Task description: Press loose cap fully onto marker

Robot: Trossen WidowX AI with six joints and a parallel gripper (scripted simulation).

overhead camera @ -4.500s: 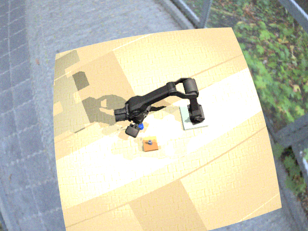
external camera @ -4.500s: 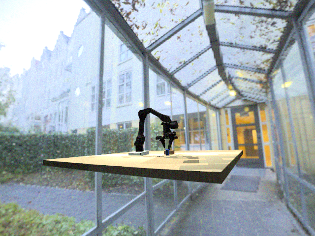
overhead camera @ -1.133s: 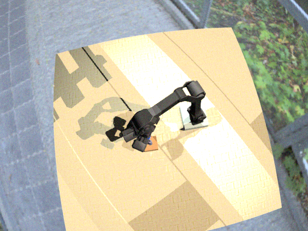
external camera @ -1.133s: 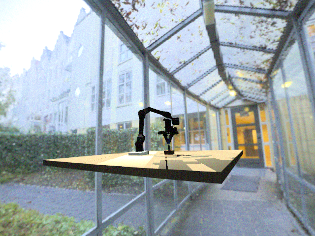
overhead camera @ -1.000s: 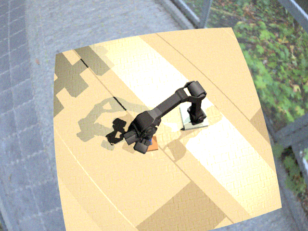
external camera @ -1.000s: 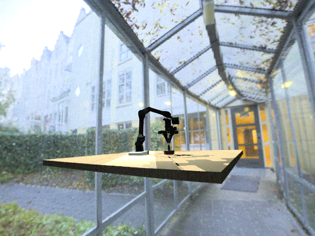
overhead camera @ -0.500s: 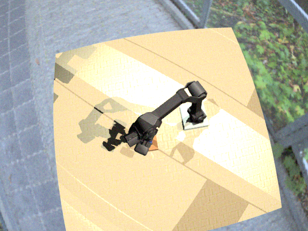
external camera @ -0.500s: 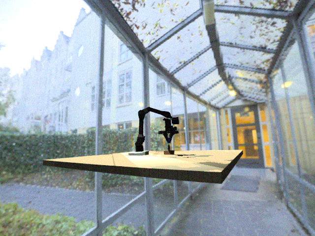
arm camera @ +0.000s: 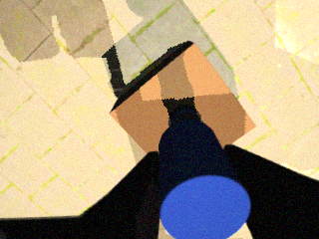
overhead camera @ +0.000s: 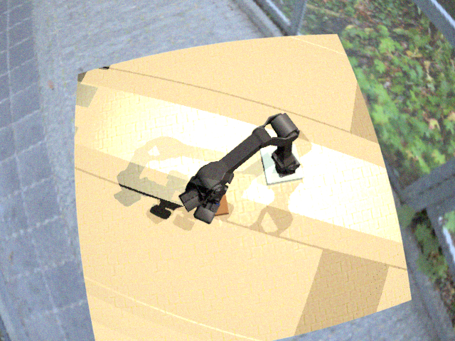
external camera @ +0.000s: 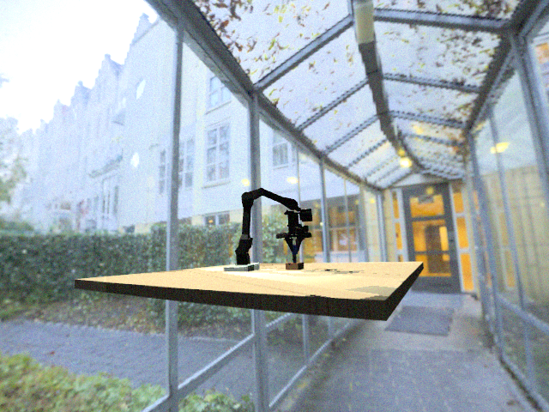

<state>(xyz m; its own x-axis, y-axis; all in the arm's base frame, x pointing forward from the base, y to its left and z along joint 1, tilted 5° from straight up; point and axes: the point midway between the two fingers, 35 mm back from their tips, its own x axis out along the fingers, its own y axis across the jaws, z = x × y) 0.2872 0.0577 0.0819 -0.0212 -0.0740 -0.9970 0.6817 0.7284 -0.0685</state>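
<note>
My gripper tip is 10 mm below the blue cap. From my gripper tip the other things lie so: holder block: 80 mm below.
</note>
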